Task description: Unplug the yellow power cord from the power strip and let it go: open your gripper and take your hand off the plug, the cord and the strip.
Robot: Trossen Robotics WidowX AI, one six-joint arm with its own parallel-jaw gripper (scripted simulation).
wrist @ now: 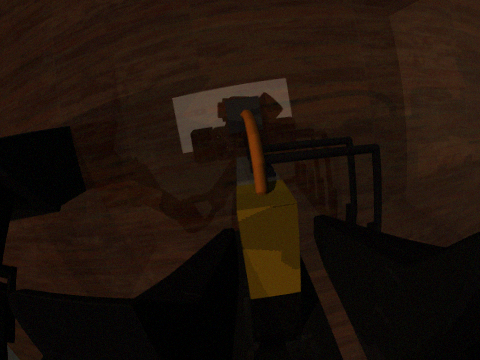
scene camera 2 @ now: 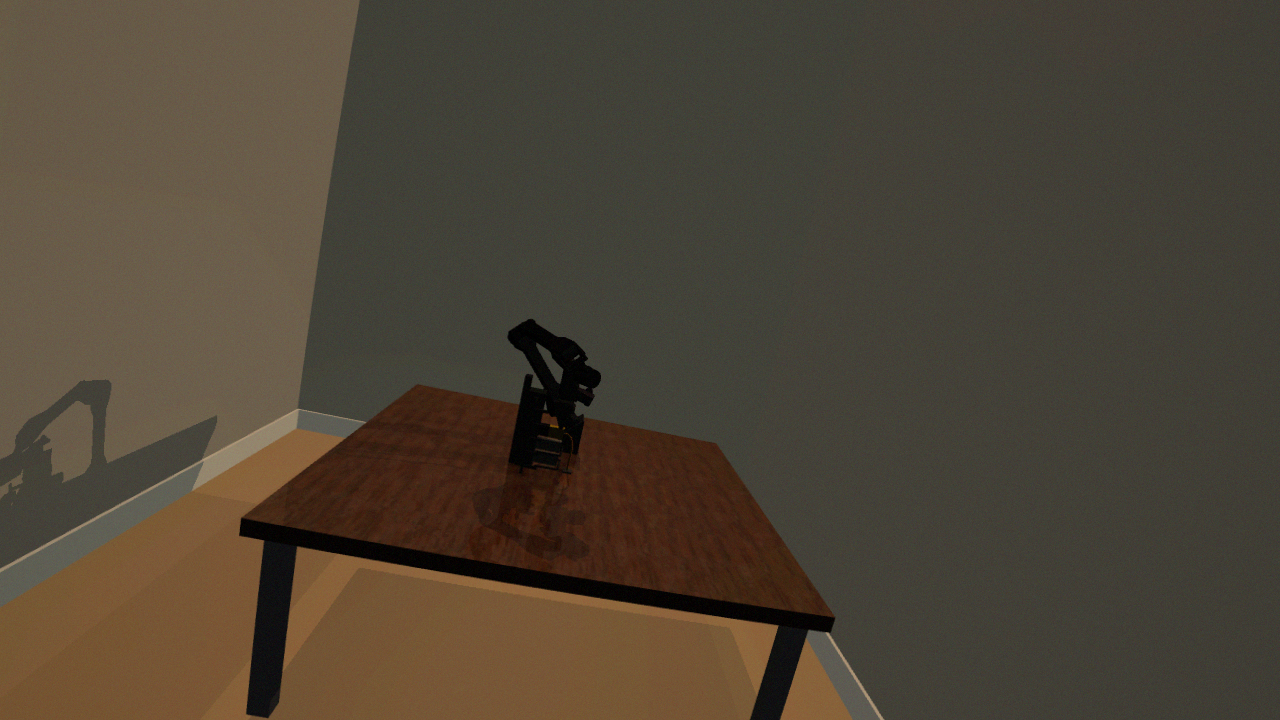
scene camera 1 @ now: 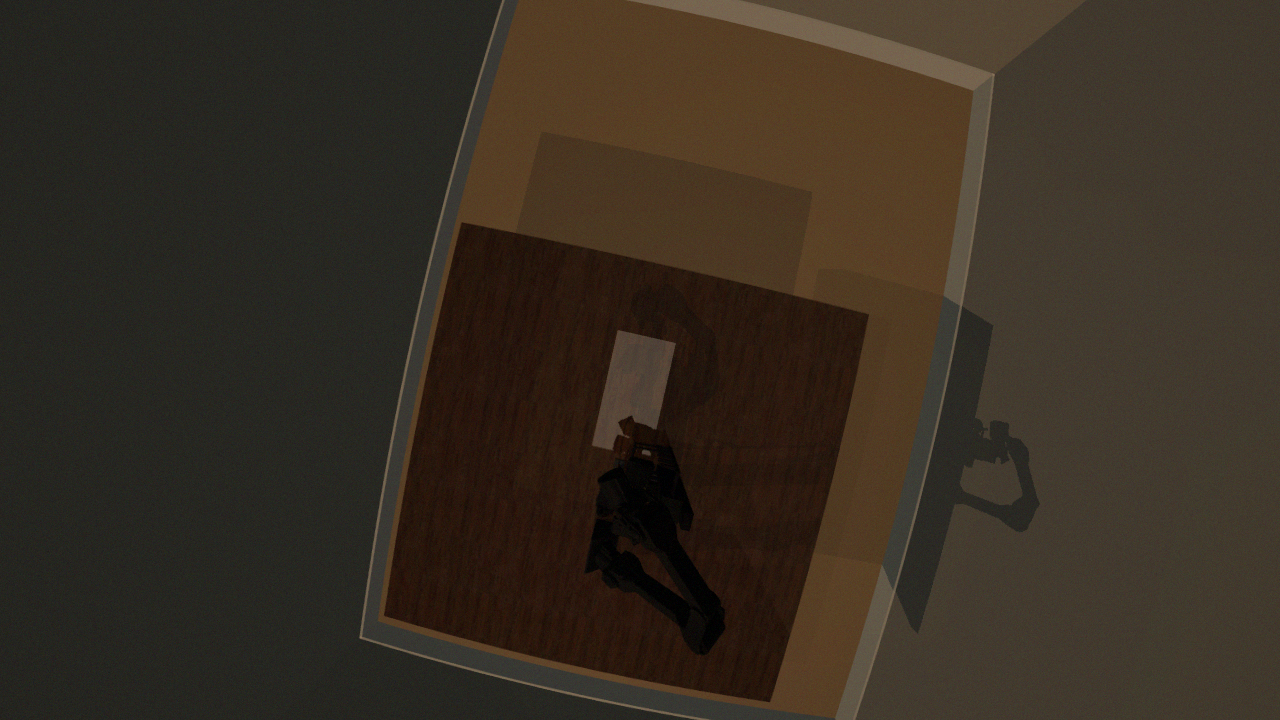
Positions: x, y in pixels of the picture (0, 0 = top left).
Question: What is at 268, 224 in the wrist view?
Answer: A yellow plug.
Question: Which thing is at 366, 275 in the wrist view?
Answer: My gripper.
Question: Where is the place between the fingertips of my gripper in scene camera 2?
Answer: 561, 427
